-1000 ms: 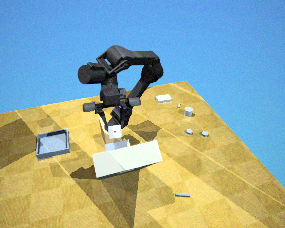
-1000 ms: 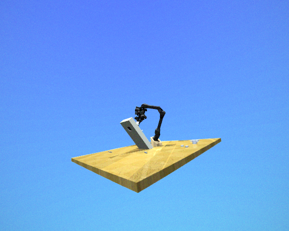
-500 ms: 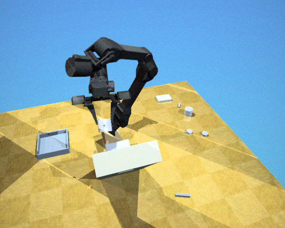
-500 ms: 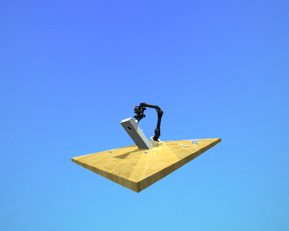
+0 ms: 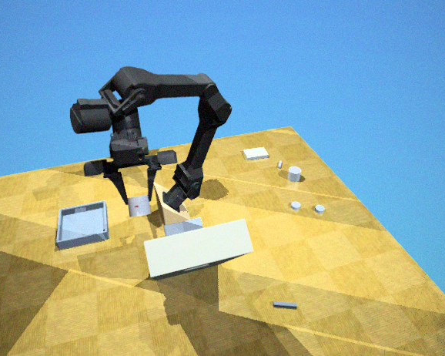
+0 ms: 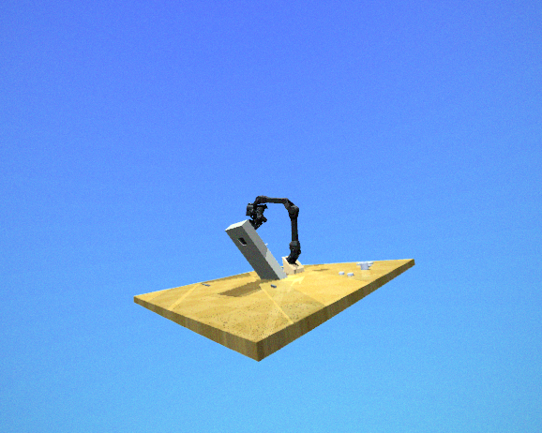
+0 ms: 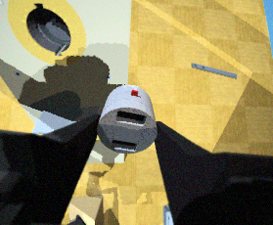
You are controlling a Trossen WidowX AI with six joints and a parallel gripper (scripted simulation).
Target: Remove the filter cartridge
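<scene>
The grey-blue tray is 28 cm behind my gripper tip, 23 cm to the right of it and 31 cm below it. From my gripper tip the other things lie so: filter cartridge (right at my gripper tip); grey bar (12 cm ahead, 32 cm to the left, 31 cm below); pin (47 cm behind, 51 cm to the left, 31 cm below).
</scene>
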